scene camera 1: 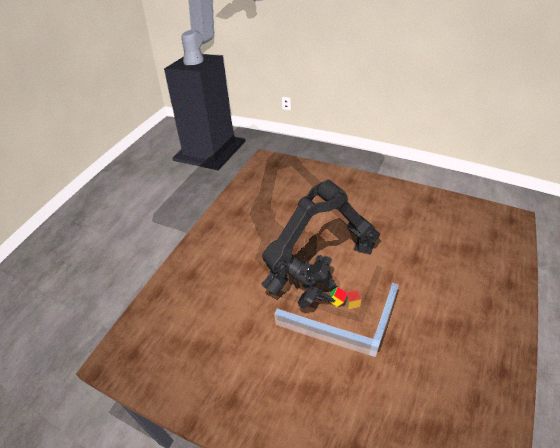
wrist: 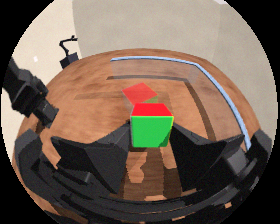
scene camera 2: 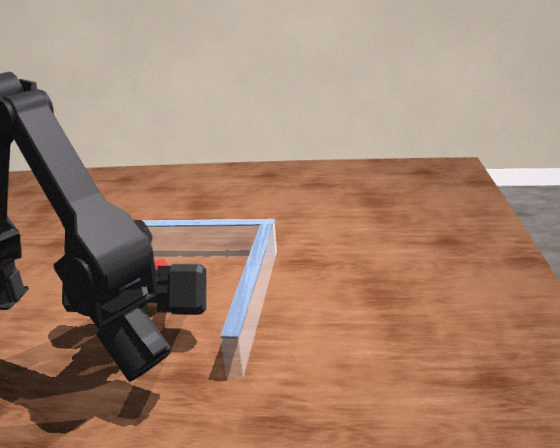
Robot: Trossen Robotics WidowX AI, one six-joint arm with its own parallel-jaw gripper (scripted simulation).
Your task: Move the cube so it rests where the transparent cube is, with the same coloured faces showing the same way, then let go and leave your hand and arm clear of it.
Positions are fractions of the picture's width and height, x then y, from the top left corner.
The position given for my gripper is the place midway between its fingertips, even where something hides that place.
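You'd find my gripper (scene camera 2: 0.28, 0.64), (scene camera 1: 0.60, 0.66) and (wrist: 0.54, 0.56), and there's a cube (wrist: 0.54, 0.55) as well.
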